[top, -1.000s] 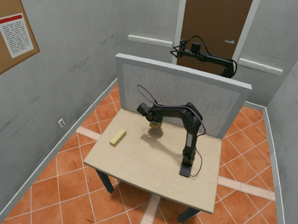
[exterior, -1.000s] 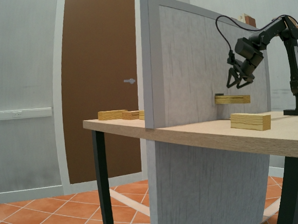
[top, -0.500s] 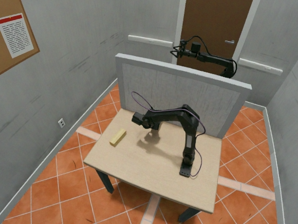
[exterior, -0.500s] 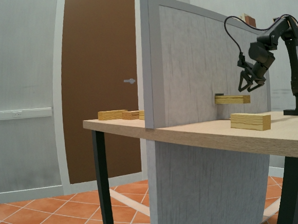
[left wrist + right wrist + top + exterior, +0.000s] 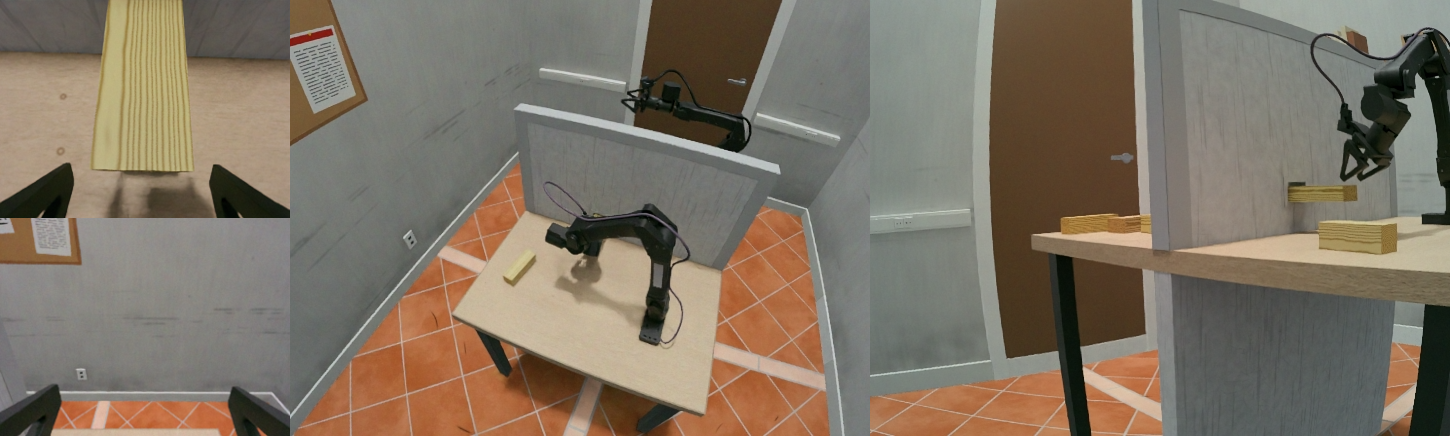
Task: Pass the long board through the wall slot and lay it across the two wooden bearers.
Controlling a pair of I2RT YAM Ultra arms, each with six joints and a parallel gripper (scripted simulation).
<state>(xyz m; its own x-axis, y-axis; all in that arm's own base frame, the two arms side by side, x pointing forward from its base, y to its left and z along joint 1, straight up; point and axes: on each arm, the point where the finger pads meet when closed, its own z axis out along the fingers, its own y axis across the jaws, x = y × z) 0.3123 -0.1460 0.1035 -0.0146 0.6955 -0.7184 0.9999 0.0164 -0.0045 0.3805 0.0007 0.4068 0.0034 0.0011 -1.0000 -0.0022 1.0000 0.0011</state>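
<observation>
My right hand is 6 cm past the long board, 37 cm to the right of it and 37 cm above it. Round my right hand: wooden offcut: 15 cm ahead, 69 cm to the left, 43 cm below.
</observation>
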